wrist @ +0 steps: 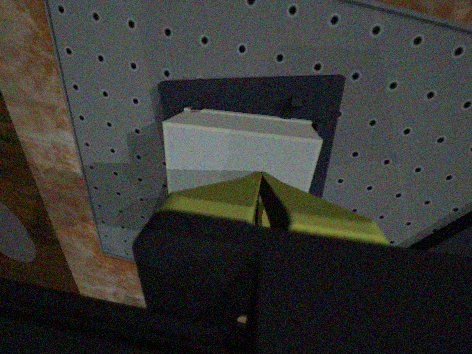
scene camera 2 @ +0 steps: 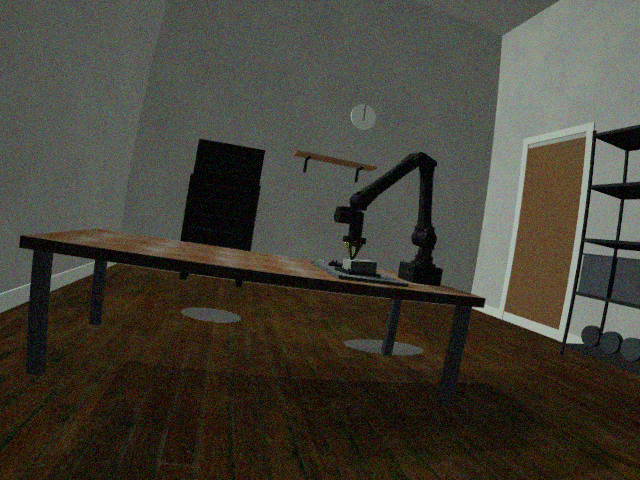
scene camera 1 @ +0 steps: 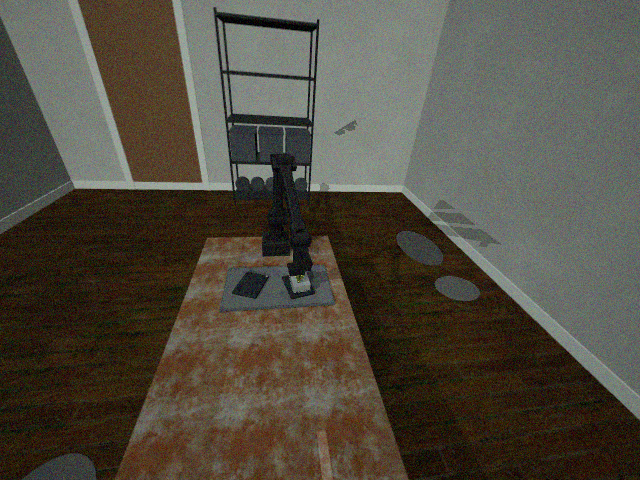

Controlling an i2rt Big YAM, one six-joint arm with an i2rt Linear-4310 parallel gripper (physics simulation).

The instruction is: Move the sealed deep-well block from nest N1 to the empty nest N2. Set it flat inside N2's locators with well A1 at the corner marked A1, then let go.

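Places are measured from the arm's base along level axes (x right, y ahead, z up), in centimetres.
Pixels of known places: gripper, fingertip midpoint: [wrist: 259, 182] [scene camera 2: 351, 259] [scene camera 1: 298, 282]; arm's base at its link origin: [scene camera 2: 422, 265] [scene camera 1: 277, 236].
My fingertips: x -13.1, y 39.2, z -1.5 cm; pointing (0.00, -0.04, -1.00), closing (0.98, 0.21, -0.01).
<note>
For each thing: its top centre in the pictures, then the offset to it from my fingertips. Level surfaces: height alone.
- dark nest plate at its top centre: [wrist: 246, 193] [scene camera 2: 358, 268] [scene camera 1: 298, 282] dx +0.0, dy -3.4, dz -3.3 cm
- dark nest at its top centre: [scene camera 1: 250, 282] dx +23.4, dy -3.4, dz -3.3 cm
- grey perforated board at its top centre: [wrist: 348, 221] [scene camera 2: 353, 270] [scene camera 1: 278, 284] dx +9.9, dy -4.3, dz -5.4 cm
- rust-and-grey table at its surface level: dz -6.8 cm
The pale, box-shaped deep-well block [scene camera 1: 299, 284] [scene camera 2: 360, 266] [wrist: 240, 155] rests on the dark nest plate [scene camera 1: 302, 295] [wrist: 250, 90] at the right in scene camera 1. It looks about level; its exact seating between the locators cannot be told. The other dark nest [scene camera 1: 250, 284] lies to its left and holds no block. Nest labels and the A1 mark are unreadable. My gripper [scene camera 1: 299, 277] [scene camera 2: 352, 257] [wrist: 259, 182] points down with its yellow fingertips together, shut and empty, at or just above the block's top. Contact is unclear, and the fingers hide the block's near part in the wrist view.
Both nests lie on a grey perforated board [scene camera 1: 273, 300] [wrist: 200, 62] on the rust-and-grey table [scene camera 1: 258, 361] [scene camera 2: 206, 254]. The arm's base [scene camera 1: 275, 245] [scene camera 2: 419, 272] stands behind the board. A dark shelf rack [scene camera 1: 269, 120] stands against the far wall.
</note>
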